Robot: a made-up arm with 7 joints. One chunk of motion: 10 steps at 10 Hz.
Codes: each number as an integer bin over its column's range. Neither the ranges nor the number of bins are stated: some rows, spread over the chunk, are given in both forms.
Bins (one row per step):
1: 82 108 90 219 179 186 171
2: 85 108 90 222 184 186 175
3: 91 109 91 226 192 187 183
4: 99 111 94 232 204 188 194
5: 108 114 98 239 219 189 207
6: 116 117 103 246 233 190 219
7: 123 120 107 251 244 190 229
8: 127 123 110 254 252 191 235
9: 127 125 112 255 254 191 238
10: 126 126 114 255 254 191 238
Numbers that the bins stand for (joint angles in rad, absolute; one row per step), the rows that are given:
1: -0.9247 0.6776 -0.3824 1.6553 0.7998 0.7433 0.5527
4: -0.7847 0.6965 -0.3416 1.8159 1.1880 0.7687 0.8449
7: -0.5871 0.7529 -0.2090 2.0506 1.8092 0.7941 1.2896
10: -0.5624 0.7906 -0.1376 2.1000 1.9645 0.8068 1.4040
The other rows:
2: -0.9000 0.6776 -0.3824 1.6924 0.8774 0.7433 0.6035
3: -0.8506 0.6839 -0.3722 1.7418 1.0016 0.7560 0.7052
5: -0.7106 0.7153 -0.3008 1.9024 1.4209 0.7814 1.0101
6: -0.6447 0.7341 -0.2498 1.9888 1.6384 0.7941 1.1626
8: -0.5541 0.7718 -0.1784 2.0876 1.9334 0.8068 1.3659
9: -0.5541 0.7843 -0.1580 2.1000 1.9645 0.8068 1.4040

